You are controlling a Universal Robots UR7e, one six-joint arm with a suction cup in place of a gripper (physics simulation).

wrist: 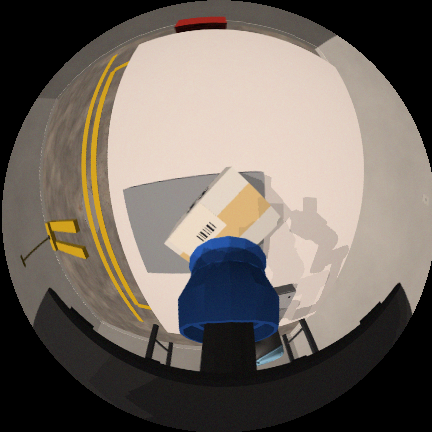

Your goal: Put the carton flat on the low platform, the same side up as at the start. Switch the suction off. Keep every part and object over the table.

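Places are measured from the arm's base along level axes (x right, y back, z down), in millimetres.
Pixels of known places: hand at its tool point: (pixel 227 268).
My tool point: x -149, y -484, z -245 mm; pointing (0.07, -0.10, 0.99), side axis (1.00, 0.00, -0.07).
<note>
Ahead of a thing's pixels: the offset from my tool point to its top centre. Level surfaces: height alone.
The carton @(dx +6, dy +50, dz +144 mm) (pixel 240 207), cream and white with an orange-tan band and a barcode on its top face, rests flat over the low grey platform @(dx -54, dy +92, dz +241 mm) (pixel 147 230), turned at an angle to the platform's edges. In this view its far corner and its right corner reach past the platform's outline. The near part of the carton is hidden behind my blue suction cup (pixel 228 246). The cup is off and stands well above the carton, apart from it, with nothing on it.
The pale table top @(dz +289 mm) (pixel 225 100) stretches far ahead. Shadows of the arm fall on its right part. A grey object (pixel 287 296) shows partly behind the cup. A red block (pixel 201 24) is beyond the far edge, and a yellow pallet jack (pixel 64 227) stands on the floor at left.
</note>
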